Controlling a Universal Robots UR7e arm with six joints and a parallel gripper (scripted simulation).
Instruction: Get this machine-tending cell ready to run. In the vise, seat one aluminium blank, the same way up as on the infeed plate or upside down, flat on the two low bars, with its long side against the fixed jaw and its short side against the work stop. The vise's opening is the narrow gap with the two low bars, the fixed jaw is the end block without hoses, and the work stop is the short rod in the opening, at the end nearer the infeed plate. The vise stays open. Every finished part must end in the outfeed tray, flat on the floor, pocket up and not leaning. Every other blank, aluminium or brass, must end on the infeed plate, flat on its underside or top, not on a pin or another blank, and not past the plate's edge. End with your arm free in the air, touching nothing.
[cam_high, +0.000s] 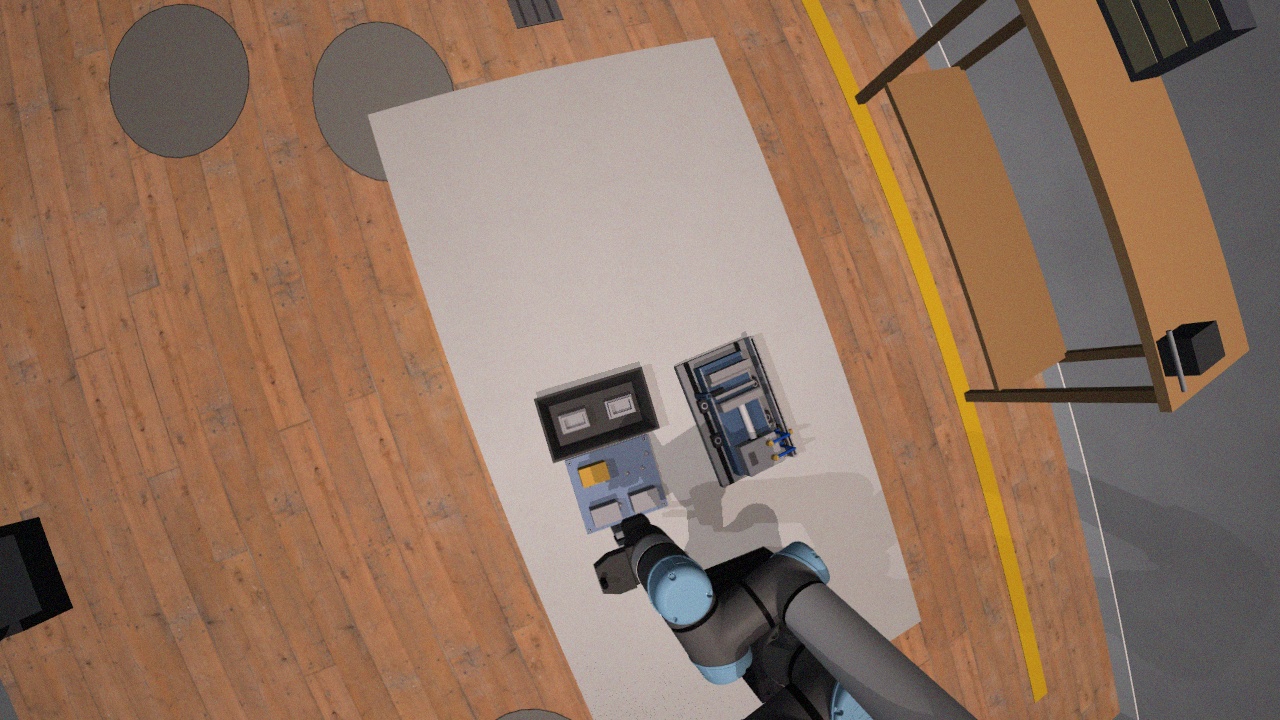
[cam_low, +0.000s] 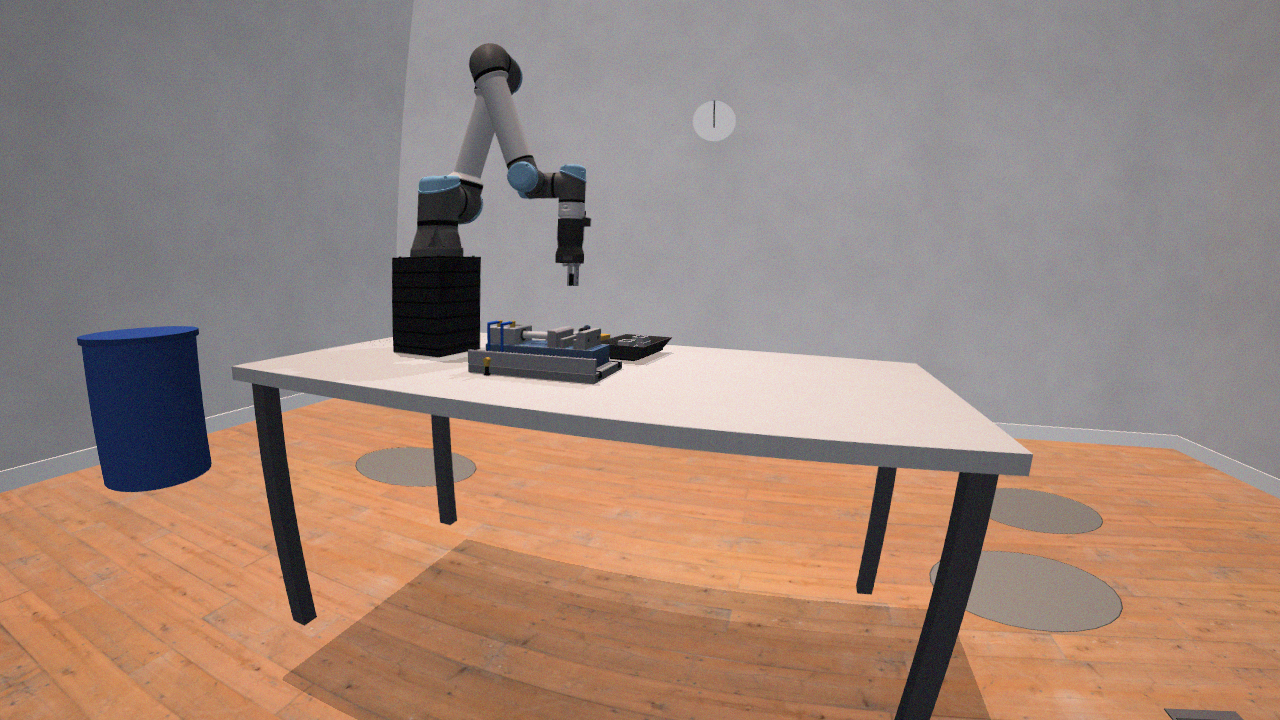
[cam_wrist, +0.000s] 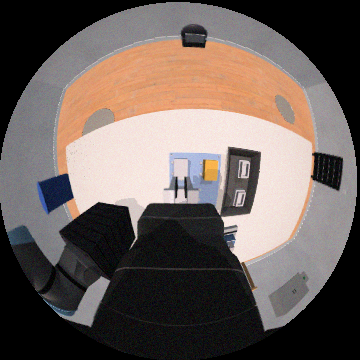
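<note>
The brass blank lies 9 cm ahead of my hand, 1 cm to the left of it and 17 cm below it. The rest, counted from my hand: vise: 15 cm ahead, 33 cm to the right, 16 cm below.
</note>
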